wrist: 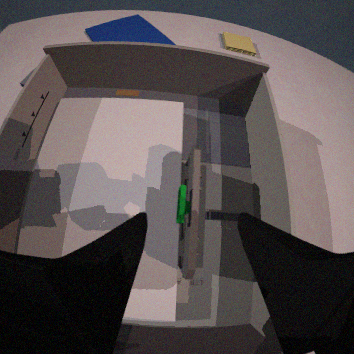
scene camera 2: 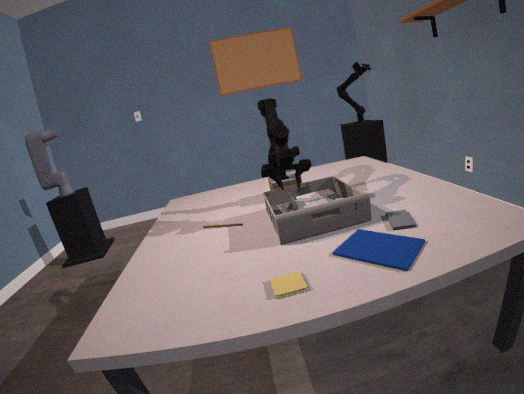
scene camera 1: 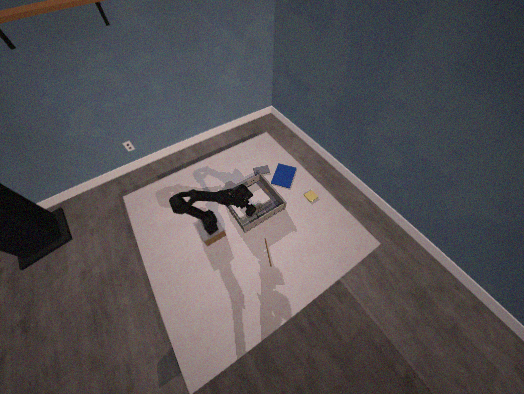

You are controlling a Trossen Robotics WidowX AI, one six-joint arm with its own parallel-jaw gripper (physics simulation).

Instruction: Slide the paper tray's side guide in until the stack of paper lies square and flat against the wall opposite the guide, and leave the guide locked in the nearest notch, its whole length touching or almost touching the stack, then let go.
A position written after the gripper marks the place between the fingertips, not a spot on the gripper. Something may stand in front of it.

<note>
The gripper (scene camera 2: 291, 188) is open, holding nothing. Also in view: a white paper stack (wrist: 103, 159). A blue book (scene camera 2: 394, 251) rests on the table. Further things: a side guide (wrist: 190, 212).
The blue book also shows in the wrist view (wrist: 130, 28). The gripper also shows in the wrist view (wrist: 192, 219).
</note>
